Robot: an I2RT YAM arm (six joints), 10 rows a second.
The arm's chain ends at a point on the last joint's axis. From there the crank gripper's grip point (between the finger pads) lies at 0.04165 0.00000 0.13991 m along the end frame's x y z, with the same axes.
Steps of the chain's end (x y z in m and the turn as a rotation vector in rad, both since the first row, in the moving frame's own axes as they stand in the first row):
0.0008 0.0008 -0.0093 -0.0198 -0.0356 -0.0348
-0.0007 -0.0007 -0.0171 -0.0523 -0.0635 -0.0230
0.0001 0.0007 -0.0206 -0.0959 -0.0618 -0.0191
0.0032 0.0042 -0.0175 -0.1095 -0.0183 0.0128
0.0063 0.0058 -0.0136 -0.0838 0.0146 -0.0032
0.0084 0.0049 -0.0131 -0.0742 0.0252 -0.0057
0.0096 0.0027 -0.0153 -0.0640 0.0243 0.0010
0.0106 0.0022 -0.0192 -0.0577 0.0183 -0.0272
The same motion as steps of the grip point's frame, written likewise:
-0.0042 0.0022 -0.0079 -0.0198 -0.0356 -0.0348
-0.0096 0.0058 -0.0149 -0.0523 -0.0635 -0.0230
-0.0085 0.0135 -0.0189 -0.0959 -0.0618 -0.0191
0.0005 0.0200 -0.0176 -0.1095 -0.0183 0.0128
0.0084 0.0173 -0.0147 -0.0838 0.0146 -0.0032
0.0119 0.0150 -0.0146 -0.0742 0.0252 -0.0057
0.0130 0.0117 -0.0166 -0.0640 0.0243 0.0010
0.0132 0.0091 -0.0202 -0.0577 0.0183 -0.0272

